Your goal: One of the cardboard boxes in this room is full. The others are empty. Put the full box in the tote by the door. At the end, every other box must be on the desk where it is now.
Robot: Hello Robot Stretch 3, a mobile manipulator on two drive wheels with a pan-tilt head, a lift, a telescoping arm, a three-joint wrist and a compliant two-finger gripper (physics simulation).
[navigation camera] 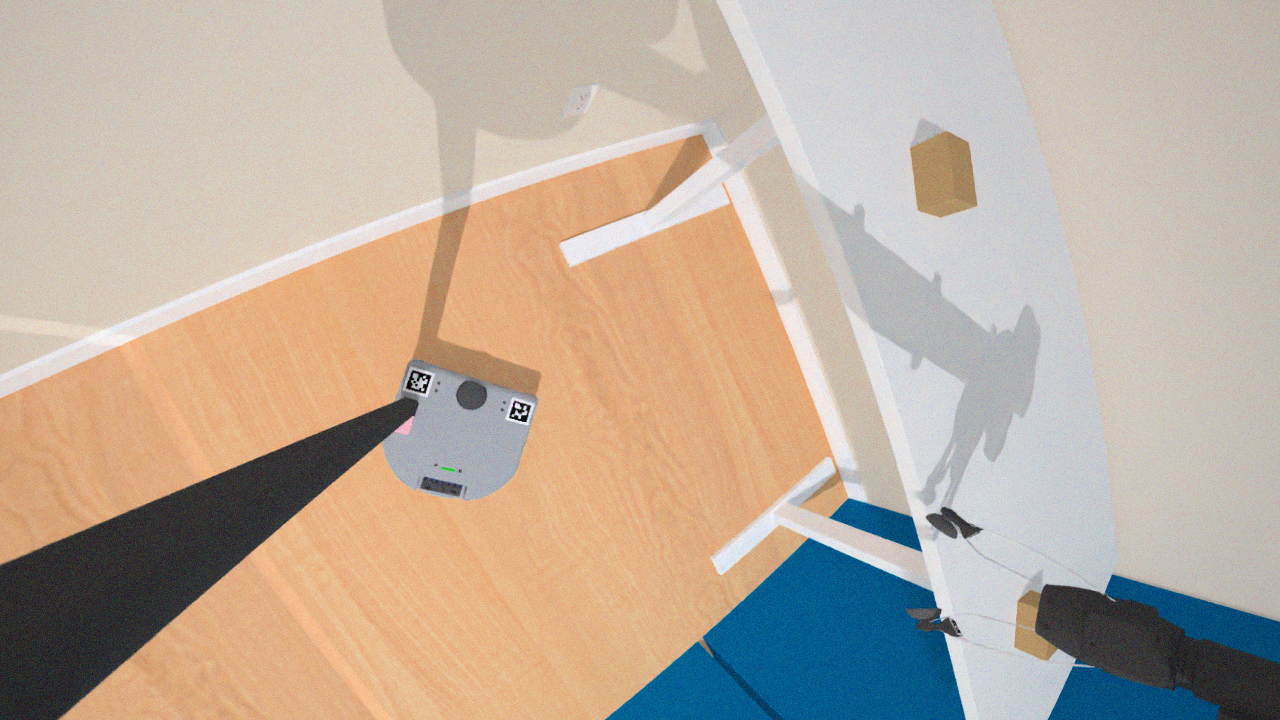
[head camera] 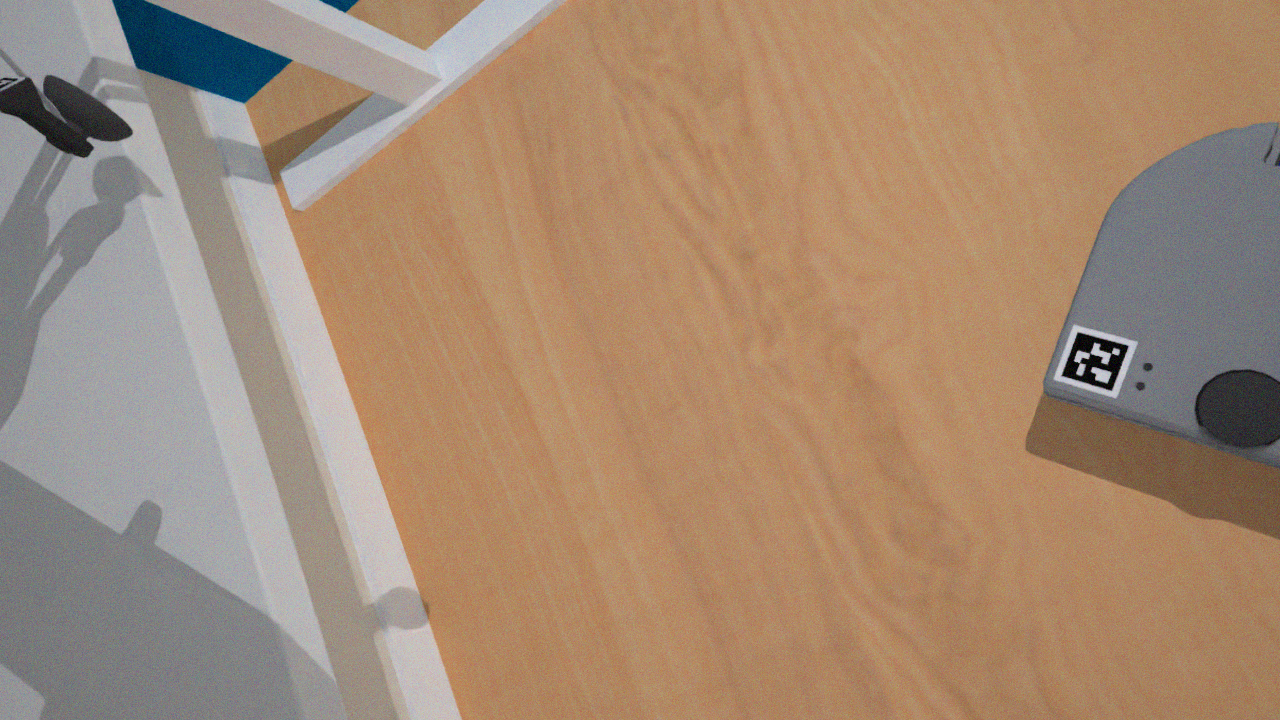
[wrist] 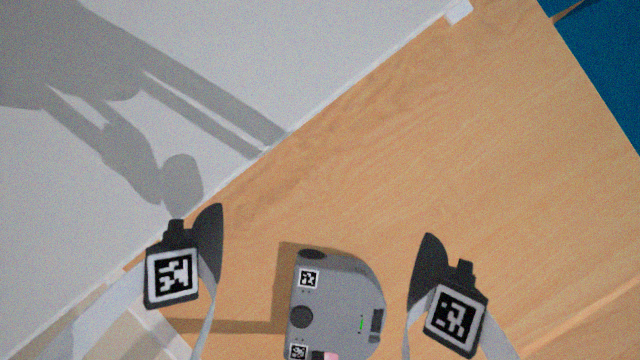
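Seen in the pictures: gripper, fingertip midpoint: (navigation camera: 918, 562) (head camera: 148, 15) (wrist: 319, 245); robot's base, link origin: (navigation camera: 470, 393) (head camera: 1238, 404) (wrist: 306, 292).
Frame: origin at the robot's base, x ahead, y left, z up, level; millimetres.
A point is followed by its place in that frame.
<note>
In the navigation view, a brown cardboard box (navigation camera: 942, 174) @(x 457, y -406, z 988 mm) stands on the white desk (navigation camera: 1002, 62) @(x 910, y -657, z 950 mm) (head camera: 134, 420) @(x 176, y -485, z 950 mm) (wrist: 210, 40) @(x 53, y -627, z 950 mm), toward its upper end. A second box (navigation camera: 1032, 626) @(x -110, y -935, z 976 mm) stands toward the desk's lower end, partly hidden behind my wrist. The views do not show which box is full. My gripper (navigation camera: 943, 571) (wrist: 319, 245) @(x -21, y -524, z 964 mm) is open and empty, its fingers wide apart. In the navigation view its fingertips overlap the desk's front edge, left of the second box. Part of a finger shows at the head view's left edge. The tote and the door do not show.
My grey base (head camera: 1181, 259) @(x -119, y -91, z 160 mm) (navigation camera: 460, 447) @(x -130, y -14, z 159 mm) (wrist: 335, 305) @(x -99, y -53, z 160 mm) stands on the wood floor in front of the desk. White desk feet (navigation camera: 608, 240) @(x 601, y -247, z 25 mm) (navigation camera: 747, 541) @(x -267, y -1121, z 25 mm) reach out over the floor. A blue floor area (navigation camera: 769, 644) @(x -560, y -1155, z 228 mm) (wrist: 600, 55) @(x -789, y -930, z 93 mm) lies beside the wood. Walls run behind the desk and beside it.
</note>
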